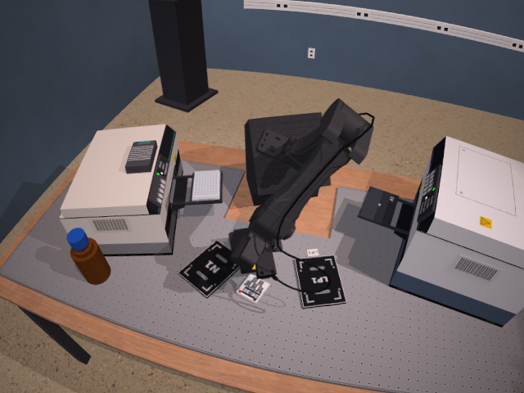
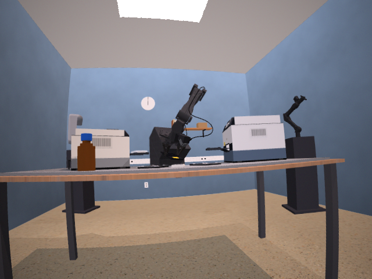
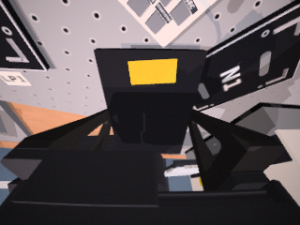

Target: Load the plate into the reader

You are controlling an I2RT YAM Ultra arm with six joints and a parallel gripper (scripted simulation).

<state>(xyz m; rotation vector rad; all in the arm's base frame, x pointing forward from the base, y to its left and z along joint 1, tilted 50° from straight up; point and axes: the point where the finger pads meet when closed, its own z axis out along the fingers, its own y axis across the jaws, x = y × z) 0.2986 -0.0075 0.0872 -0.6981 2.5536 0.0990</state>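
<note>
The LP1 lies 4 cm behind my hand, 19 cm to the left of it and 6 cm below it. Also, from my hand: LP1 tag 13 cm behind, 13 cm to the left, 7 cm below; lid right at my hand; white well plate 11 cm behind, 25 cm to the right, 3 cm above.
</note>
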